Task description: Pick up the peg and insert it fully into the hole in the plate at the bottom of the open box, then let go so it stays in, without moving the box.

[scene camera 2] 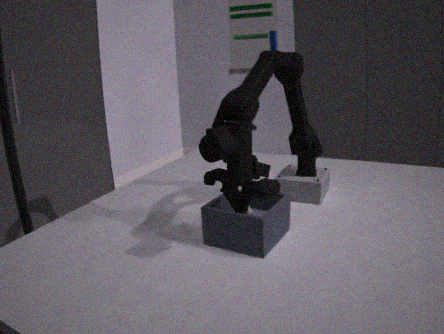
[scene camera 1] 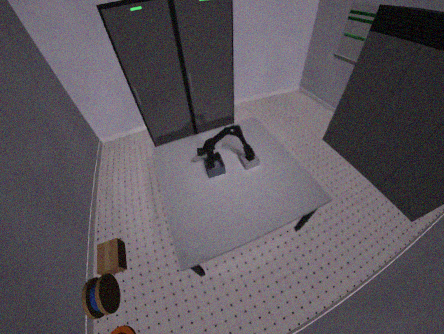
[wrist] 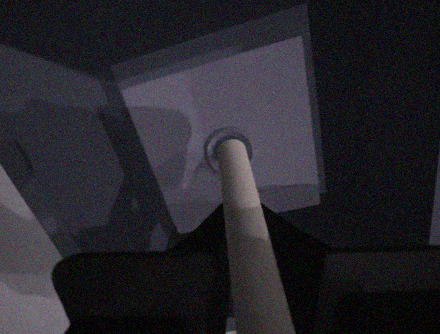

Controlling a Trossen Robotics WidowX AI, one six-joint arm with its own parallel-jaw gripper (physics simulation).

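Seen in the pictures: gripper, between the fingertips: (wrist: 239,206); arm's base, origin of its link: (scene camera 2: 306,173) (scene camera 1: 249,158).
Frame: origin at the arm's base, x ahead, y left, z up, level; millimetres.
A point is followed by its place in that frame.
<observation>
The pale, round peg (wrist: 242,185) @(x 314, y -122, z 26 mm) (scene camera 2: 248,210) @(x 318, y -120, z 5 mm) is held between the fingers of my gripper (wrist: 239,206) @(x 338, y -134, z -4 mm) (scene camera 2: 242,206) @(x 338, y -134, z -4 mm), which is shut on it and points down into the open blue-grey box (scene camera 2: 232,231) @(x 389, y -143, z -18 mm) (scene camera 1: 216,172) @(x 337, y -48, z -20 mm). In the wrist view the peg's far end overlaps the ringed hole (wrist: 207,147) @(x 302, y -133, z -11 mm) in the light plate (wrist: 255,85) @(x 288, y -97, z -13 mm) at the box bottom. The peg covers much of the hole. How far its tip is inside the hole, if at all, I cannot tell. In scene camera 2 the box wall hides the plate and the peg's lower end.
The arm's light base block (scene camera 2: 305,191) @(x 77, y 3, z -32 mm) (scene camera 1: 251,164) @(x 27, y 59, z -17 mm) stands on the white table (scene camera 1: 240,210) @(x 364, y 348, z -71 mm) (scene camera 2: 150,295) @(x 594, y -258, z -71 mm), near the box. The box walls surround the fingertips closely. On the floor are a wooden box (scene camera 1: 111,256) and a spool (scene camera 1: 106,296).
</observation>
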